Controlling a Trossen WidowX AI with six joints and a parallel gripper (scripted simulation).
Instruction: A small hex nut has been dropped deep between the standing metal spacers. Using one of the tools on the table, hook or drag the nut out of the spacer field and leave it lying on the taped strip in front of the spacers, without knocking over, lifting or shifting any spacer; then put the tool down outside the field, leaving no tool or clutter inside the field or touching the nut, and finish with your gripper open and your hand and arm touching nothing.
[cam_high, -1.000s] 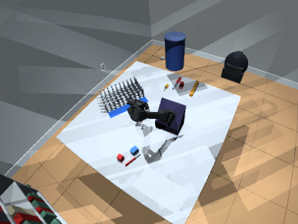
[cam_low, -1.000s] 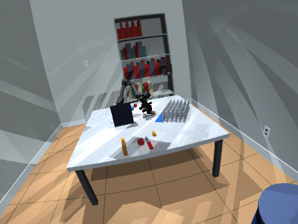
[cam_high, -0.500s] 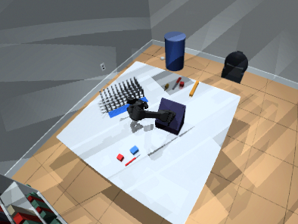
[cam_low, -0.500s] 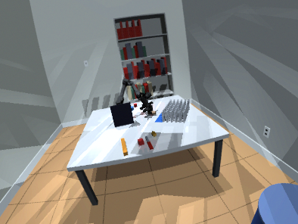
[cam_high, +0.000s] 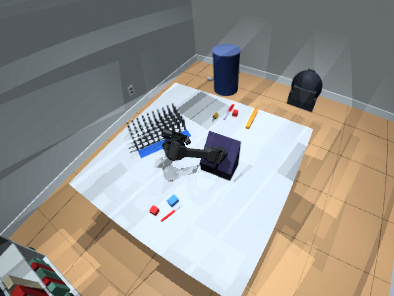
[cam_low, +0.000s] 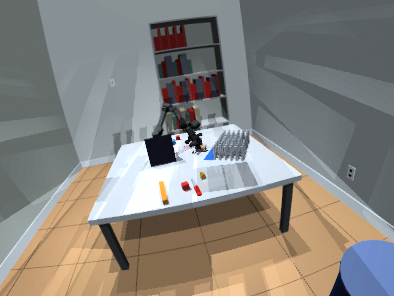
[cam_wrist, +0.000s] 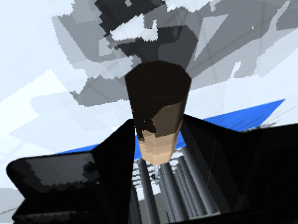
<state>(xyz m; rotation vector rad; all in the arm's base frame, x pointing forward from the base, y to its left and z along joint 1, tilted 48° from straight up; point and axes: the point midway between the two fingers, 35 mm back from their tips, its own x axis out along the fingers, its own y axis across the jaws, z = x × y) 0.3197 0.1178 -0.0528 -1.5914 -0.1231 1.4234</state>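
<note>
Right now my gripper tip is 11 cm short of the blue taped strip, 3 cm above it and 1 cm to the left of it. The rest, counted from my gripper tip: wooden-handled hook tool (9 cm ahead, 5 cm to the right); then blue cube (32 cm to the left, 23 cm behind, 1 cm below); then yellow piece (43 cm to the right, 7 cm behind, 2 cm below).
</note>
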